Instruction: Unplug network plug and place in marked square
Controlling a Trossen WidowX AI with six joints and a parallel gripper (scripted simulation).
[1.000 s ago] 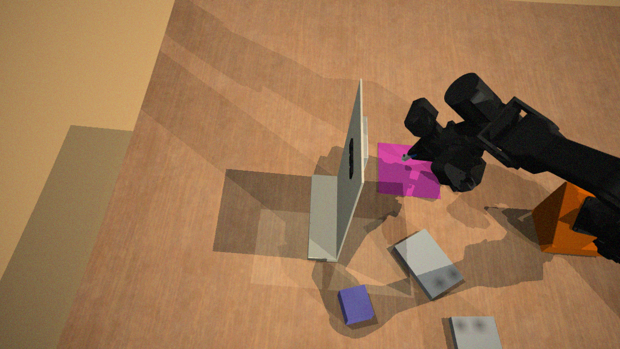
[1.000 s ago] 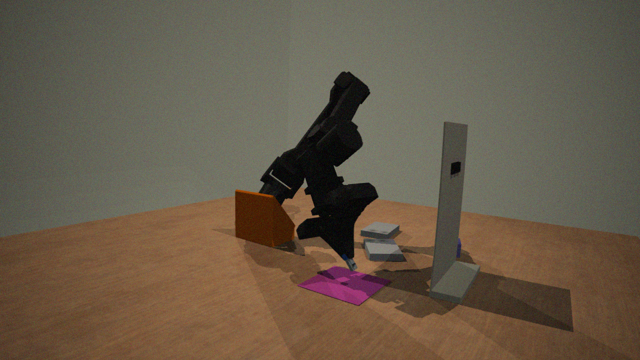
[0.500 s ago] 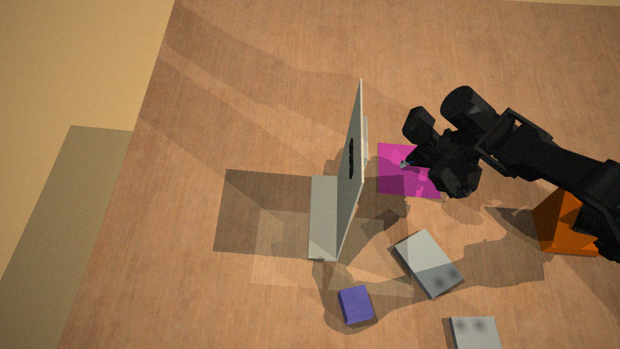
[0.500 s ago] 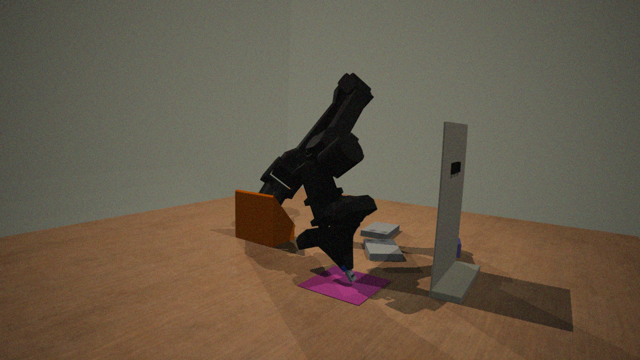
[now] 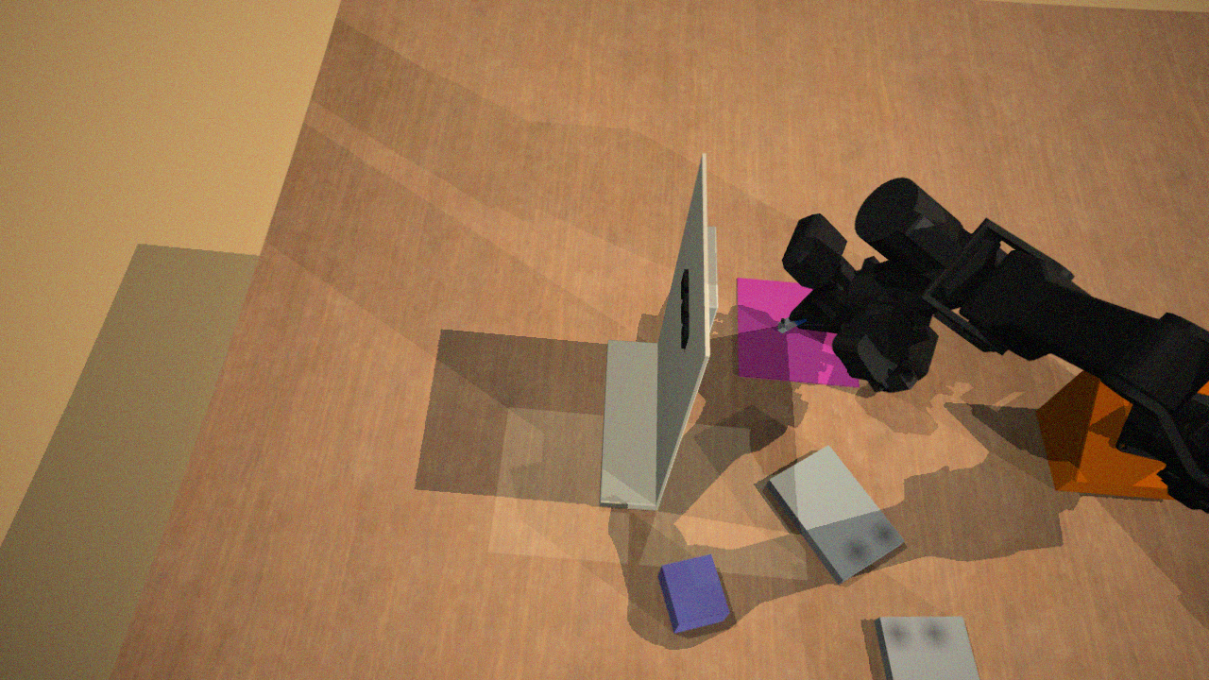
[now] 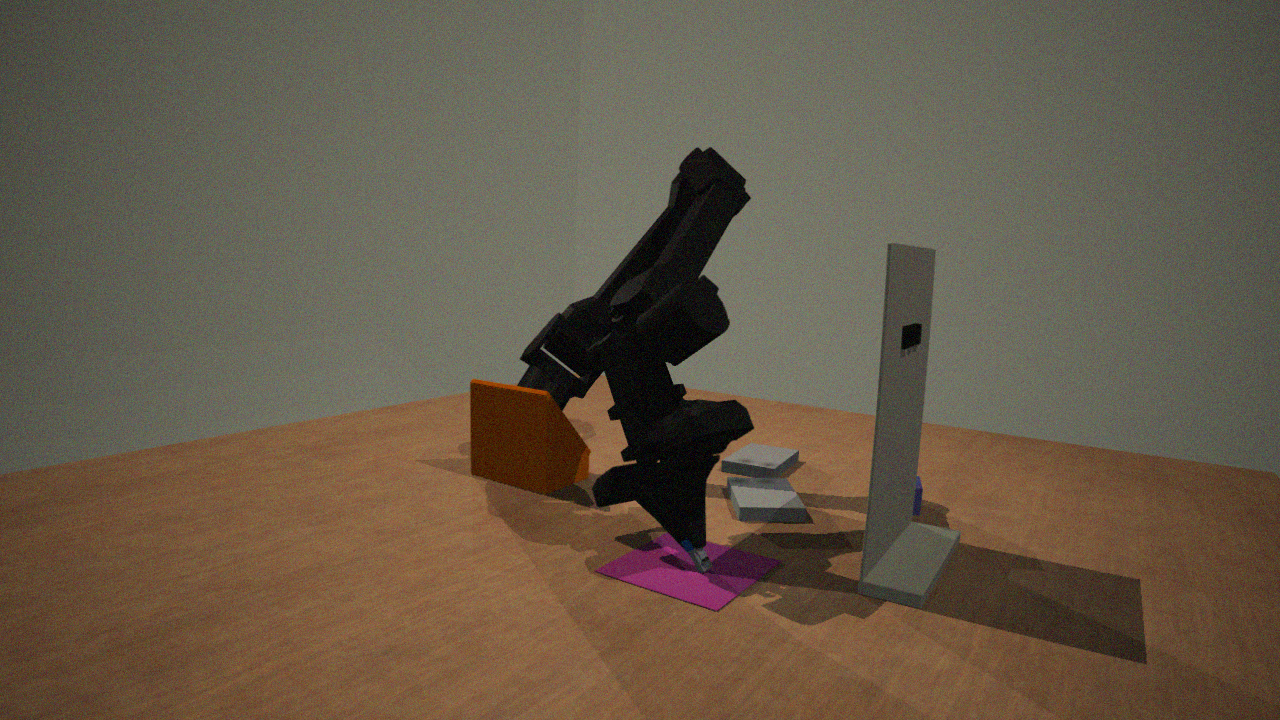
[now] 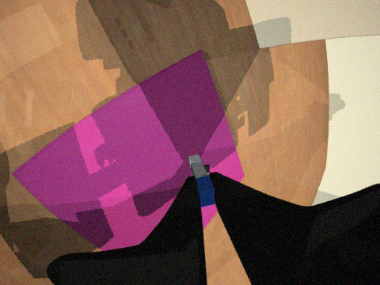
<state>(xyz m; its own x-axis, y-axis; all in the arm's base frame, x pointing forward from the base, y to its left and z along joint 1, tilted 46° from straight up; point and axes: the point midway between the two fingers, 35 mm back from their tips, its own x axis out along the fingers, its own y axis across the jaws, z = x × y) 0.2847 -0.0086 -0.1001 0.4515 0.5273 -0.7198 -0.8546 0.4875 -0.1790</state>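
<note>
The network plug lies right at my gripper tip. From my gripper tip the other things lie so: magenta marked square 1 cm behind, 2 cm below; then grey panel 13 cm ahead, 13 cm to the left, 11 cm above.
</note>
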